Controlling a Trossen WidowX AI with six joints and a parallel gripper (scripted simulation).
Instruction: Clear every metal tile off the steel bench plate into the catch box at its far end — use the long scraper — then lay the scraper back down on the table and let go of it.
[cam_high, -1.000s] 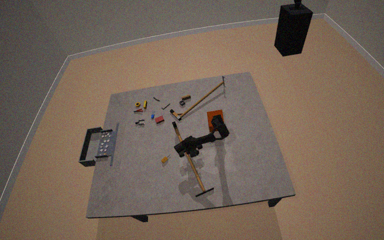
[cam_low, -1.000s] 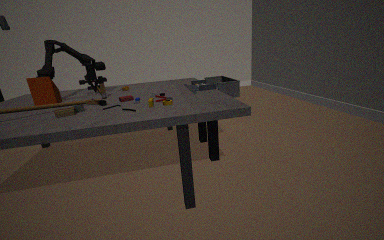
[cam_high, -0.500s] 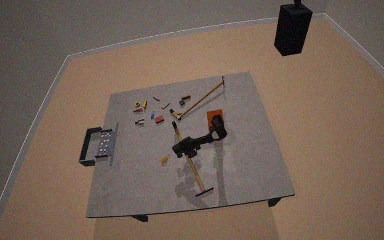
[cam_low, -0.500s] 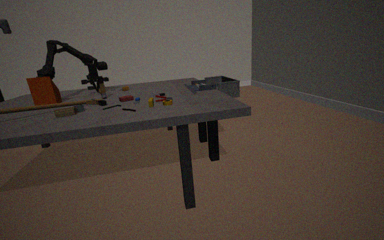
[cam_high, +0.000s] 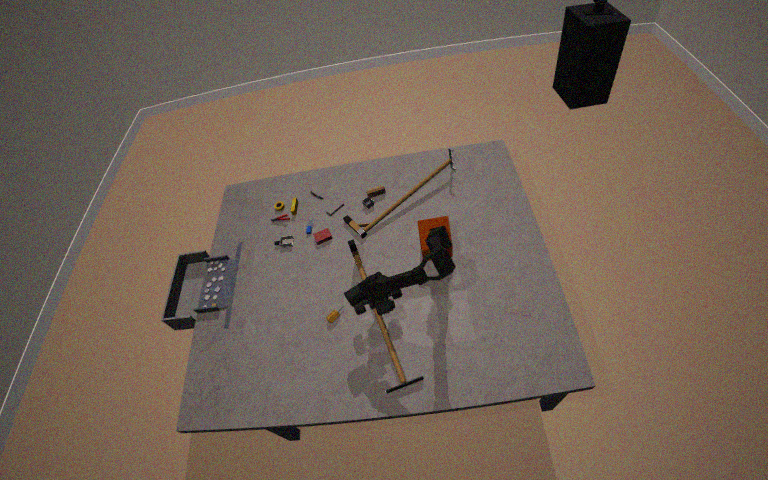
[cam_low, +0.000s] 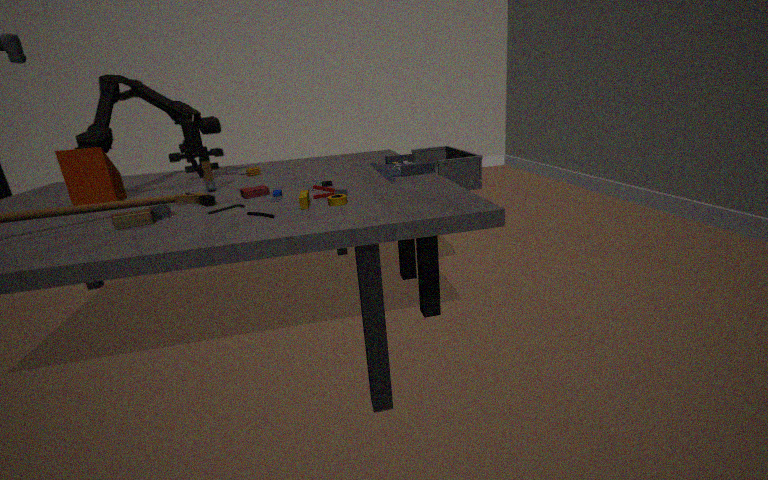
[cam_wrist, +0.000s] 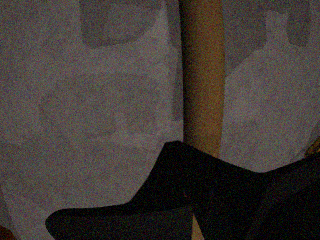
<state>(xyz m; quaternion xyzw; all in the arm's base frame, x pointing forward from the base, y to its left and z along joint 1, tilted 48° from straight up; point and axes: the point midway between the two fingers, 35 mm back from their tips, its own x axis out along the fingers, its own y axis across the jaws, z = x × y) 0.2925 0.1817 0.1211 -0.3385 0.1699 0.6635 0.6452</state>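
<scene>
My gripper tip is 50 mm below the long scraper, 30 mm to the right of it and 10 mm short of it. The rest, counted from my gripper tip: blue piece (500 mm to the right, 270 mm ahead, 10 mm below); then yellow screwdriver (180 mm ahead, 10 mm to the right); then red block (420 mm to the right, 210 mm ahead).
</scene>
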